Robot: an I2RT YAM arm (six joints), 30 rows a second.
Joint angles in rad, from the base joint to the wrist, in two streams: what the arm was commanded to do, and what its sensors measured. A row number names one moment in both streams.
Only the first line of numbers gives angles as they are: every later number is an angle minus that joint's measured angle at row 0.
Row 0, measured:
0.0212 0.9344 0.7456 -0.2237 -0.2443 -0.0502
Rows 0 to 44, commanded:
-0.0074 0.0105 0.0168 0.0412 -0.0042 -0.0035
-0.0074 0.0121 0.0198 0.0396 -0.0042 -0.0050
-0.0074 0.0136 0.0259 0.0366 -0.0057 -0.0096
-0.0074 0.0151 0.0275 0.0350 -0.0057 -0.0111
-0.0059 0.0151 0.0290 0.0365 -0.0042 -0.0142
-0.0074 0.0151 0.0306 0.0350 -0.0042 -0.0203
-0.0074 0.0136 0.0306 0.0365 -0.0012 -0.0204
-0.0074 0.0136 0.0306 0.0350 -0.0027 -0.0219
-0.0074 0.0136 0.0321 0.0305 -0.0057 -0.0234
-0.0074 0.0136 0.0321 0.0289 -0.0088 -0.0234
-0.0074 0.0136 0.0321 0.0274 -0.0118 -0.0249
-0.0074 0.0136 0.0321 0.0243 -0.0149 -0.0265
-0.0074 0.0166 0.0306 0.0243 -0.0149 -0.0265
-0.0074 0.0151 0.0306 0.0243 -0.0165 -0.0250
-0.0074 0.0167 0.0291 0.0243 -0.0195 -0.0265
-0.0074 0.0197 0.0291 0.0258 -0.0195 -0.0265
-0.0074 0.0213 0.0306 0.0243 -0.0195 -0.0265
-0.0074 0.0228 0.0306 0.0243 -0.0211 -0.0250
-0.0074 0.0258 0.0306 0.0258 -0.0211 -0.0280
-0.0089 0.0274 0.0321 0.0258 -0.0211 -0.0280
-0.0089 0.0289 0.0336 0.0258 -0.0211 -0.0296
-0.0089 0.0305 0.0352 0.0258 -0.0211 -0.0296
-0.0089 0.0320 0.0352 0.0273 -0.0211 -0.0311
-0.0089 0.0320 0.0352 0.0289 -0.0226 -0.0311
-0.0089 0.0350 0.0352 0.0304 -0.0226 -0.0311
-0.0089 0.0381 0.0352 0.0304 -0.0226 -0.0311
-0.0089 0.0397 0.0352 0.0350 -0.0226 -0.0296
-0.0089 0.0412 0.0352 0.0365 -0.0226 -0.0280
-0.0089 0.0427 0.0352 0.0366 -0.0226 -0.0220
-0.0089 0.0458 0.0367 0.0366 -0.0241 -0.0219
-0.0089 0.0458 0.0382 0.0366 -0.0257 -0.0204
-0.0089 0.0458 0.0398 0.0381 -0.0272 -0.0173
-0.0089 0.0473 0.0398 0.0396 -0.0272 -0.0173
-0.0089 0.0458 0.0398 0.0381 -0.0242 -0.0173
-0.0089 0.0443 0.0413 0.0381 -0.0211 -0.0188
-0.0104 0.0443 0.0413 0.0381 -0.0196 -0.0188
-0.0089 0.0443 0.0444 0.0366 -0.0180 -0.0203
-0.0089 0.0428 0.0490 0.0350 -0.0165 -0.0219
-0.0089 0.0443 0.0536 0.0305 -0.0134 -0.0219
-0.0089 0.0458 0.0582 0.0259 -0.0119 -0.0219
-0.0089 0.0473 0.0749 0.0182 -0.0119 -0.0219
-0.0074 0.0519 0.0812 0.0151 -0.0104 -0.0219
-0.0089 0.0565 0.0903 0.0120 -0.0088 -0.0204
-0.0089 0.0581 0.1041 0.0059 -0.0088 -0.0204
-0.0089 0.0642 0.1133 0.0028 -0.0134 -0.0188
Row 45, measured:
-0.0012 0.0550 0.0336 -0.0092 -0.0119 -0.0213
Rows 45 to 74, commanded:
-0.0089 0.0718 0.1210 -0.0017 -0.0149 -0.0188
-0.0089 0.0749 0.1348 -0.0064 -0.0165 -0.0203
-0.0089 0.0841 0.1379 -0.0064 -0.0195 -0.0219
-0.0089 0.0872 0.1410 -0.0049 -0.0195 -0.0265
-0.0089 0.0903 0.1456 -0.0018 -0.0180 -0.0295
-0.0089 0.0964 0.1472 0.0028 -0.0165 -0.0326
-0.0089 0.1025 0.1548 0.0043 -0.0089 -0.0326
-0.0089 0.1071 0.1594 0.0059 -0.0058 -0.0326
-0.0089 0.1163 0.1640 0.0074 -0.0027 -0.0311
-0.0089 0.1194 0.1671 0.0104 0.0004 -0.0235
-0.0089 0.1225 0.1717 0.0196 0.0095 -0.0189
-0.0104 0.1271 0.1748 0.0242 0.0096 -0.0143
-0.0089 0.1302 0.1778 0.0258 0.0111 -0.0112
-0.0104 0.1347 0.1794 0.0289 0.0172 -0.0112
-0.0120 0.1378 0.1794 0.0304 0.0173 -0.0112
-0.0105 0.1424 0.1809 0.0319 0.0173 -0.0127
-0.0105 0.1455 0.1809 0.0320 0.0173 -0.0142
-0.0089 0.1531 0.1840 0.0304 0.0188 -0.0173
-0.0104 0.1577 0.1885 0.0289 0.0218 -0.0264
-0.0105 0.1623 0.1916 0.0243 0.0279 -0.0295
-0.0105 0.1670 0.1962 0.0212 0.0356 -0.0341
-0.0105 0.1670 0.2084 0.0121 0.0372 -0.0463
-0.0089 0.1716 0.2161 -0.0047 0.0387 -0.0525
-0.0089 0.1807 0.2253 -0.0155 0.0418 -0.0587
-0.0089 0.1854 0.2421 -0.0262 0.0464 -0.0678
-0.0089 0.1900 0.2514 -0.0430 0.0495 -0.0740
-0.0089 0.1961 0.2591 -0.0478 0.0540 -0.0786
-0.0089 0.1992 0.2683 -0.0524 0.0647 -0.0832
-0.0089 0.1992 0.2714 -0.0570 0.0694 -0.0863
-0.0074 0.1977 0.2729 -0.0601 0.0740 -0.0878
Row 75, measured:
-0.0023 0.1931 0.2151 -0.0447 0.0377 -0.0564
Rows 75 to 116, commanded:
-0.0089 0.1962 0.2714 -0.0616 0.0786 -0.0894
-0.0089 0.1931 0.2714 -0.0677 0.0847 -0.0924
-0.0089 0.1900 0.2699 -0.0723 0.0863 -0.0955
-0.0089 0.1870 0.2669 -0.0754 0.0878 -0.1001
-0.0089 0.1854 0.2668 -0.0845 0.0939 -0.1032
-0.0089 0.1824 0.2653 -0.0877 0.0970 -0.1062
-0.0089 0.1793 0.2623 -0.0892 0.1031 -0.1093
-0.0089 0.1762 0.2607 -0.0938 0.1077 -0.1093
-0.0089 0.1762 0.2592 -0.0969 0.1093 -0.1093
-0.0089 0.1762 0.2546 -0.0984 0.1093 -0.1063
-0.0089 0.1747 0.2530 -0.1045 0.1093 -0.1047
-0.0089 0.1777 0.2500 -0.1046 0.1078 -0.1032
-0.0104 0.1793 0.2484 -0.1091 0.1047 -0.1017
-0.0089 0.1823 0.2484 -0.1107 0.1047 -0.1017
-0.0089 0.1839 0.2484 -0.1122 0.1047 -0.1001
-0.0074 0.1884 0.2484 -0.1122 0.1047 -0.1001
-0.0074 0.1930 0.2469 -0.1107 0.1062 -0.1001
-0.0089 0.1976 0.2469 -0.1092 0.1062 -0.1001
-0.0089 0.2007 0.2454 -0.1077 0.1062 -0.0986
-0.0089 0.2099 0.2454 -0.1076 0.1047 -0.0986
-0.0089 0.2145 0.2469 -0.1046 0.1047 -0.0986
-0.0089 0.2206 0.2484 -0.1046 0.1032 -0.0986
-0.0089 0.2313 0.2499 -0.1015 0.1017 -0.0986
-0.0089 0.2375 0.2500 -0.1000 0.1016 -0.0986
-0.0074 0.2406 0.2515 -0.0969 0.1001 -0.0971
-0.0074 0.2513 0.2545 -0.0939 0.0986 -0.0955
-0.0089 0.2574 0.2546 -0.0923 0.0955 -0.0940
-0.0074 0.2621 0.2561 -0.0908 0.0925 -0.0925
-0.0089 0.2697 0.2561 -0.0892 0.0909 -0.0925
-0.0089 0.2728 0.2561 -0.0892 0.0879 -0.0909
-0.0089 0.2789 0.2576 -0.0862 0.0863 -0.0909
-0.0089 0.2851 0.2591 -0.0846 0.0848 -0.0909
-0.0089 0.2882 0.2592 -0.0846 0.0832 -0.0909
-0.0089 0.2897 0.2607 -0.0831 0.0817 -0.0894
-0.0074 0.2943 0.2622 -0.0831 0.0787 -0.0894
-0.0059 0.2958 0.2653 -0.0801 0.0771 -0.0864
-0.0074 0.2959 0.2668 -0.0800 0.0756 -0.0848
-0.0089 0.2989 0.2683 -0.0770 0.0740 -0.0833
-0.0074 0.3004 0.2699 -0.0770 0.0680 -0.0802
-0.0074 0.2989 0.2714 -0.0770 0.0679 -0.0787
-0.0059 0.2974 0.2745 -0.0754 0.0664 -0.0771
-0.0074 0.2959 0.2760 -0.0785 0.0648 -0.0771
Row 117, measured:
-0.0023 0.3002 0.2300 -0.1130 0.0778 -0.0885
